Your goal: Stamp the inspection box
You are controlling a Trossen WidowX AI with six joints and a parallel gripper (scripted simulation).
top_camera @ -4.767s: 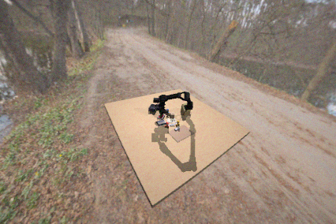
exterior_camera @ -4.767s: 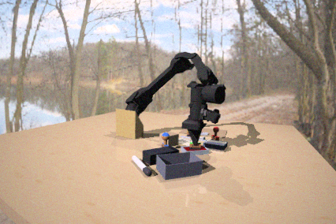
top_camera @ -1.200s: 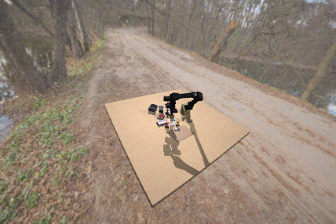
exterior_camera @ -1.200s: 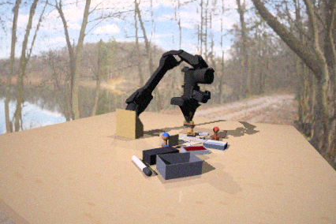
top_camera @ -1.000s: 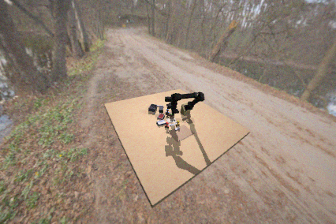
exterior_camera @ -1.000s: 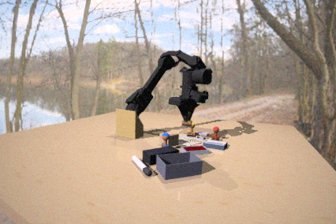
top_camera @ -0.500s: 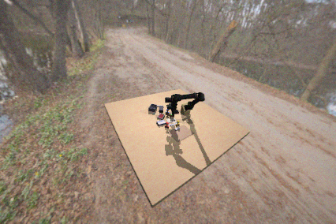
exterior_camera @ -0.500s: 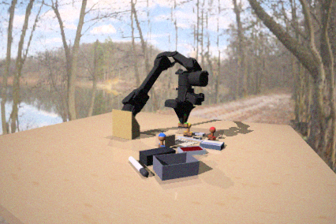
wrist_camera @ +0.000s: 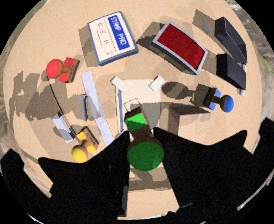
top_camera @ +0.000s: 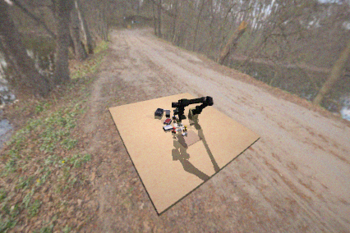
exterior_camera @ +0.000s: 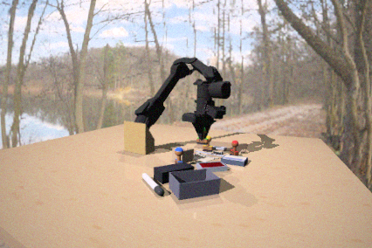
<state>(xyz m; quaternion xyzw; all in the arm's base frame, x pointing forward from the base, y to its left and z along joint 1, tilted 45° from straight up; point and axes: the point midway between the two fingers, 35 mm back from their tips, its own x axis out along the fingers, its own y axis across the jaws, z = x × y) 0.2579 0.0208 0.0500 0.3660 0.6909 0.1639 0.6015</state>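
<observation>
Now: gripper tip 10 mm past the yellow-knobbed stamp, 100 mm to the right of it and 50 mm above it. From my gripper tip the other things lie so: red ink pad 70 mm ahead, 110 mm to the right, 70 mm below; green-knobbed stamp right at my gripper tip; red-knobbed stamp 110 mm ahead, 70 mm to the left, 50 mm below.
</observation>
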